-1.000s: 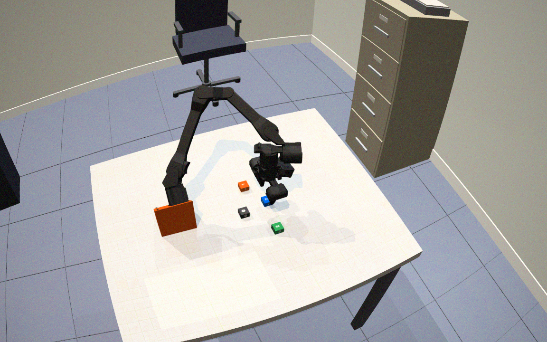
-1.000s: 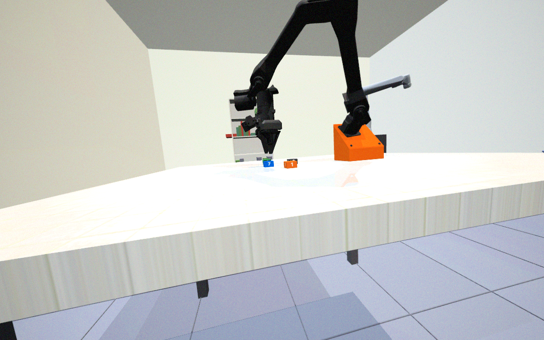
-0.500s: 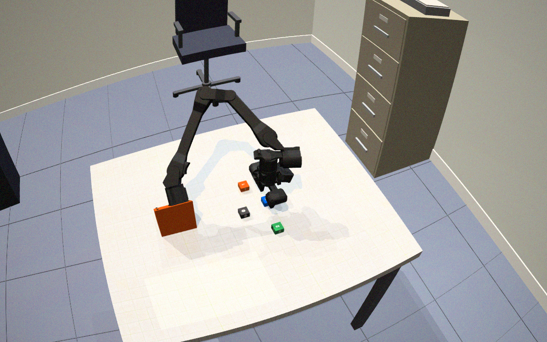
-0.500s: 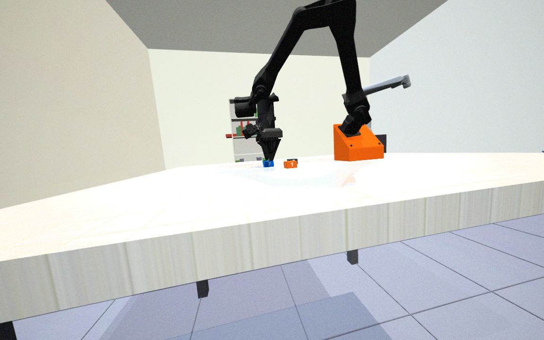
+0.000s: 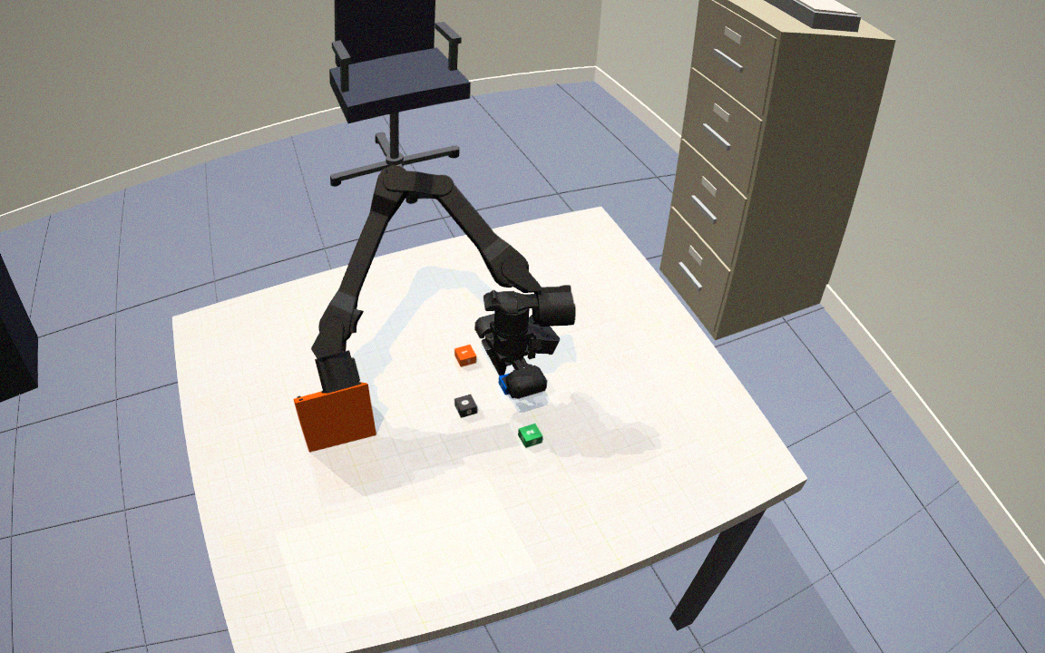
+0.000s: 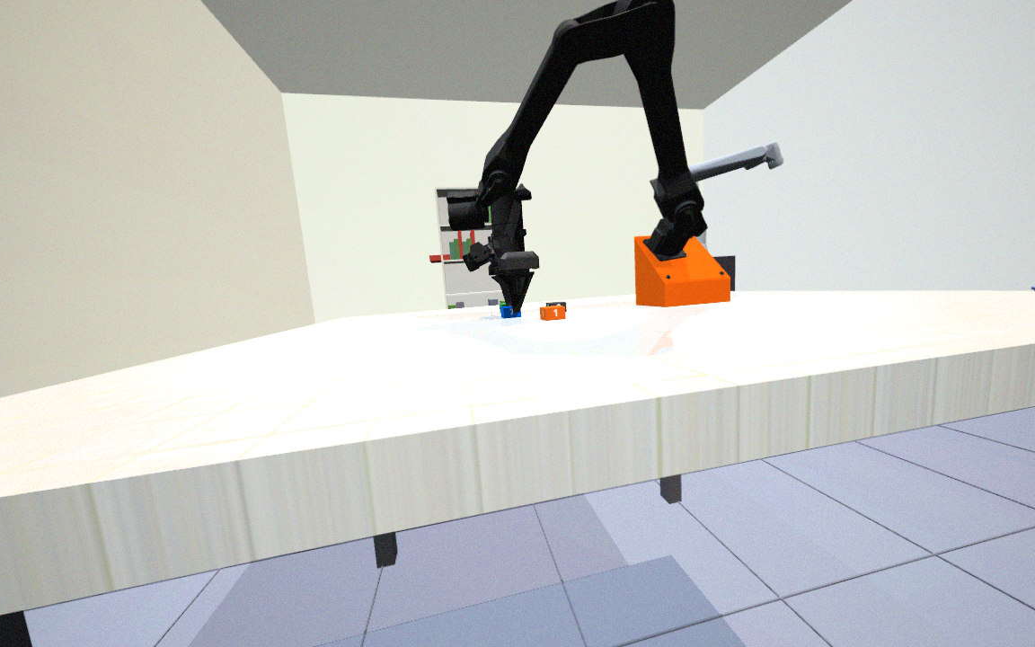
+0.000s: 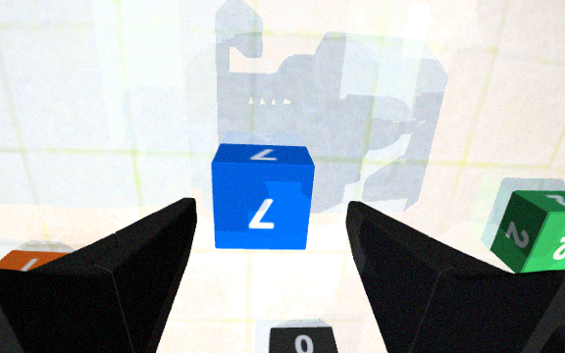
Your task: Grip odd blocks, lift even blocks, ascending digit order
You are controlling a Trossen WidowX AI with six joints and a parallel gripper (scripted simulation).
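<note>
Now: gripper tip 10 mm short of the blue block. Round my gripper tip: green block 20 mm behind, 120 mm to the right; orange block 40 mm behind, 100 mm to the left.
</note>
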